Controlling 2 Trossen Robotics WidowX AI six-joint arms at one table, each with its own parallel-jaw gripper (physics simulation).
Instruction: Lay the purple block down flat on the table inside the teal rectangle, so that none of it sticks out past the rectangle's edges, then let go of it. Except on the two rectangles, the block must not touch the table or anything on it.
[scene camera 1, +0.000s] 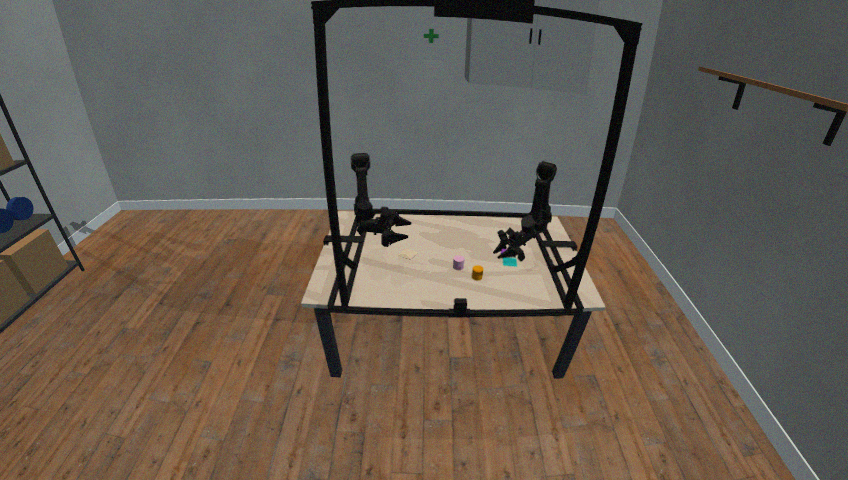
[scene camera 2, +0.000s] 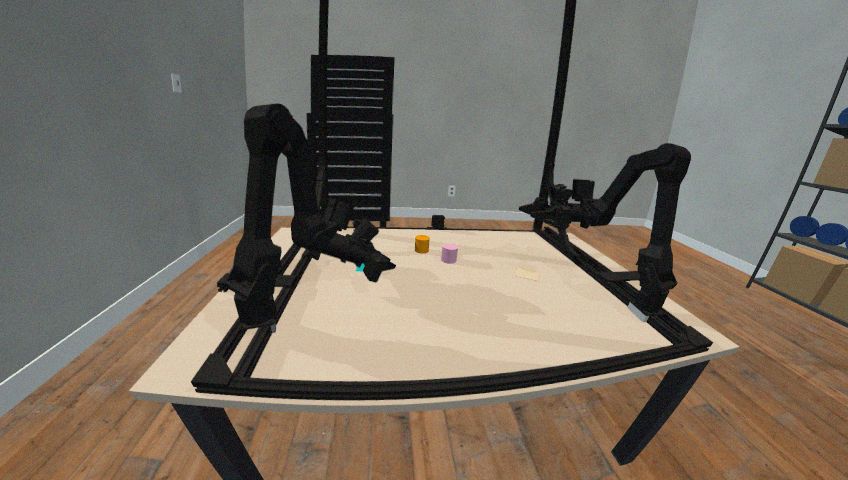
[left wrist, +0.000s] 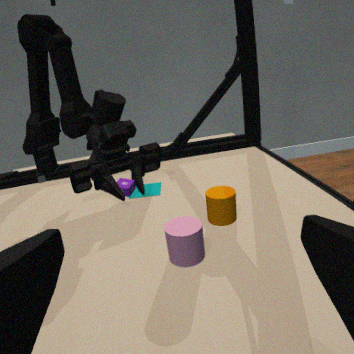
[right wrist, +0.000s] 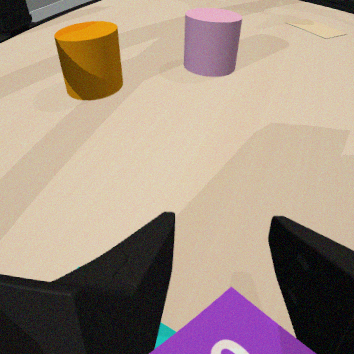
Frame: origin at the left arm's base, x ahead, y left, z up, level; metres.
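Where they show: left gripper, fingertip midpoint: (scene camera 1: 409, 229) (scene camera 2: 524, 211) (left wrist: 183, 235); right gripper, fingertip midpoint: (scene camera 1: 495, 255) (scene camera 2: 392, 263) (left wrist: 133, 195) (right wrist: 222, 225); left arm's base, link origin: (scene camera 2: 646, 307); right arm's base, link origin: (scene camera 1: 540, 229) (scene camera 2: 257, 317) (left wrist: 47, 170).
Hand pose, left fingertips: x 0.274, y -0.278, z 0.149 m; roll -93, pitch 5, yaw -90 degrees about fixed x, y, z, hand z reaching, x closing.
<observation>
Each offset is from my left fingertips to the top centre of the thing. "pt": to the spot under its first point.
The purple block @(dx +0.416, dy +0.101, dz -0.132 m) (scene camera 1: 503, 251) (left wrist: 126, 186) (right wrist: 232, 322), with a white mark on its face, is held between the fingers of my right gripper (scene camera 1: 508, 256) (scene camera 2: 383, 271) (left wrist: 133, 195) (right wrist: 222, 225). The teal rectangle @(pt dx +0.438, dy +0.066, dz -0.167 m) (scene camera 1: 509, 261) (scene camera 2: 360, 268) (left wrist: 152, 190) (right wrist: 163, 336) lies on the table, partly hidden by the right gripper and block. In the left wrist view the block shows at the rectangle's left end; its height above the table is hard to tell. My left gripper (scene camera 1: 408, 230) (scene camera 2: 523, 208) is open and empty, away from the block.
A pink cylinder @(dx +0.209, dy -0.001, dz -0.122 m) (scene camera 1: 458, 262) (scene camera 2: 449, 253) (left wrist: 185, 245) (right wrist: 212, 45) and an orange cylinder @(dx +0.289, dy -0.063, dz -0.123 m) (scene camera 1: 477, 273) (scene camera 2: 421, 243) (left wrist: 221, 206) (right wrist: 92, 62) stand near the teal rectangle. A pale yellow rectangle @(pt dx -0.019, dy +0.054, dz -0.167 m) (scene camera 1: 407, 255) (scene camera 2: 527, 274) (right wrist: 320, 30) lies flat on the table beyond the pink cylinder.
</observation>
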